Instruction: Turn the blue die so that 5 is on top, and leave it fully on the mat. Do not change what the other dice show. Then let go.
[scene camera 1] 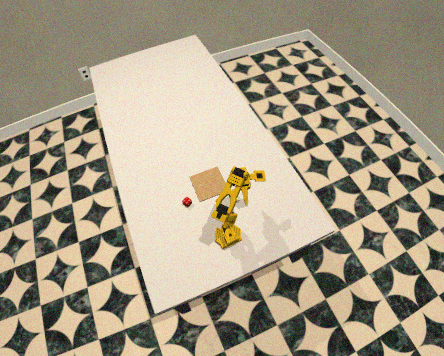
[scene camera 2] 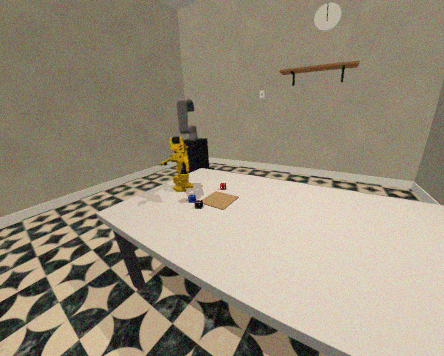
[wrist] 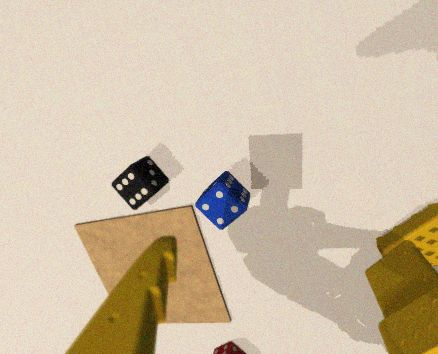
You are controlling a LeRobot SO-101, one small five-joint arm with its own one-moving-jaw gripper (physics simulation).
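Places are measured from the arm's base along level axes (x ahead, y left, z up), in millimetres.
Where they show: hand at its tool point: point(scene camera 2: 179, 175) point(wrist: 176, 252); arm's base at its link origin: point(scene camera 1: 226, 231) point(scene camera 2: 186, 188) point(wrist: 411, 265).
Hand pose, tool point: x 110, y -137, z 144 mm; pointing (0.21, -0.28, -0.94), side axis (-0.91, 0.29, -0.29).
Note:
Things, the pixels of their top centre, and the offset from my tool point.
- blue die at its top centre: point(wrist: 219, 208) point(scene camera 2: 191, 195) dx +26, dy +39, dz -113 mm
- tan mat at its top centre: point(wrist: 151, 274) point(scene camera 1: 208, 183) point(scene camera 2: 219, 199) dx +132, dy +113, dz -139 mm
- black die at its top centre: point(wrist: 131, 189) point(scene camera 2: 198, 201) dx +92, dy +10, dz -113 mm
- red die at its top centre: point(scene camera 1: 186, 200) point(scene camera 2: 223, 183) dx +79, dy +235, dz -113 mm
The blue die point(scene camera 2: 192, 198) point(wrist: 221, 204) lies on the table just outside a corner of the tan mat point(scene camera 1: 206, 184) point(scene camera 2: 221, 200) point(wrist: 200, 280). In the wrist view its large upward face shows 4, and a narrow side face shows 6. Whether it touches the mat edge I cannot tell. It does not show in scene camera 1, where the arm covers that area. My gripper point(scene camera 1: 246, 194) is fully open and empty, raised above the table; one notched jaw shows in the wrist view, over the mat and left of the blue die. The blue die's remaining faces are hidden.
A black die point(scene camera 2: 199, 204) point(wrist: 139, 183) lies close to the mat, 6 facing up. A red die point(scene camera 1: 187, 202) point(scene camera 2: 223, 186) point(wrist: 230, 348) lies on the mat's other side, partly cut off in the wrist view. The yellow arm base point(scene camera 1: 228, 236) stands on the white table.

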